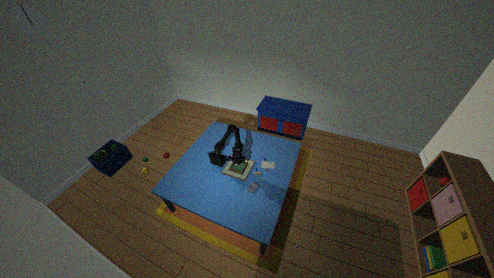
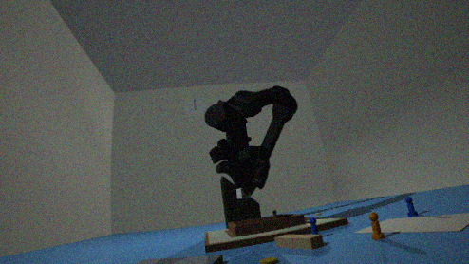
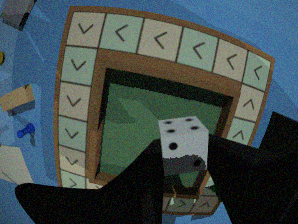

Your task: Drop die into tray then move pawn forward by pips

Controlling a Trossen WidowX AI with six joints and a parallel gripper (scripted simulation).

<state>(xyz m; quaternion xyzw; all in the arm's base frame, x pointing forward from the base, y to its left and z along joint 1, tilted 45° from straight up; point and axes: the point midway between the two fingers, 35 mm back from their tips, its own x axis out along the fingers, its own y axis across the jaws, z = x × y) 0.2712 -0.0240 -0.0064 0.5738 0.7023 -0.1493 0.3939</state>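
Right now the green pawn is 120 mm behind my gripper tip, 100 mm to the left of it and 70 mm below it. Round my gripper tip: wooden block: 230 mm ahead, 90 mm below, 40 mm to the left; green dice tray: 90 mm below, 40 mm to the left; white die: right at my gripper tip.
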